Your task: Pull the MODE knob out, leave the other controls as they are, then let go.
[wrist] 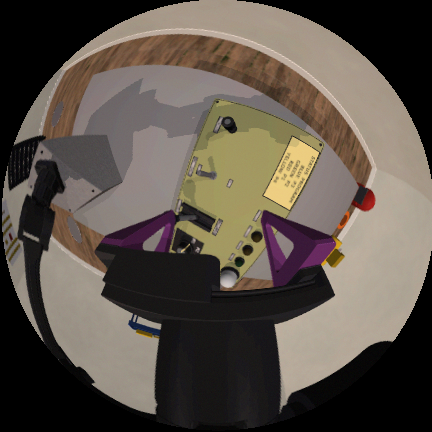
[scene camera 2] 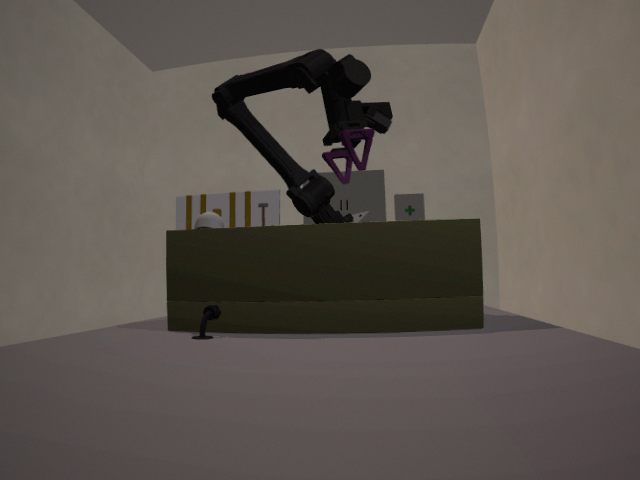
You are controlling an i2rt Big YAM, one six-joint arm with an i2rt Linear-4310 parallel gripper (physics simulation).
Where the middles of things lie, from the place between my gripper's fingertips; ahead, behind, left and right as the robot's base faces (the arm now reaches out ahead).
The yellow-green control panel (scene camera 2: 422,275) lies 180 mm below my hand, 80 mm ahead of it and 50 mm to the right of it.
